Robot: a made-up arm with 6 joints.
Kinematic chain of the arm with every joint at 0, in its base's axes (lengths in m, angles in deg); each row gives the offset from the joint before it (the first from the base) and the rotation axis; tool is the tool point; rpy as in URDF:
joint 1: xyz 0 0 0.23 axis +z
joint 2: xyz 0 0 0 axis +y
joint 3: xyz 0.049 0 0.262 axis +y
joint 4: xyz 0.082 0 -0.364 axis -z
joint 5: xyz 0 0 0 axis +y
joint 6: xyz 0.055 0 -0.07 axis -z
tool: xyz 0 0 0 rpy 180 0 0
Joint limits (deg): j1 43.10..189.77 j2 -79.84..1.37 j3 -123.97..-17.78 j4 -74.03..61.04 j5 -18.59..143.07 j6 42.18..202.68
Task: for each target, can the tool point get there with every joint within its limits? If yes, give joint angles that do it. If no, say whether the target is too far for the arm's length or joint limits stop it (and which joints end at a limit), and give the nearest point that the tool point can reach.
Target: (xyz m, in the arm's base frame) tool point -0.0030 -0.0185 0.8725
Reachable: yes | joints 72.82 -49.58 -96.28 3.87 12.21 189.20
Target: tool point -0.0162 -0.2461 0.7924
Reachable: yes | joints 95.13 -65.66 -115.59 30.12 96.84 183.77
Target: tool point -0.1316 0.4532 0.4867
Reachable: yes | joints 105.87 -8.26 -69.67 -28.37 34.53 164.13
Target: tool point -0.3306 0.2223 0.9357
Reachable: no: too far | nearest point -0.2870 0.1930 0.8426 | short by 0.107 m
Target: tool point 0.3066 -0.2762 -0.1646
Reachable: no: joint limits stop it (at a limit: joint 1, joint 2, joint 3) | nearest point 0.1940 0.0926 0.1128 | short by 0.475 m
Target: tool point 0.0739 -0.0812 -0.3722
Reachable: no: joint limits stop it (at a limit: joint 1, joint 2, joint 3) | nearest point 0.1581 0.1256 0.0848 | short by 0.509 m
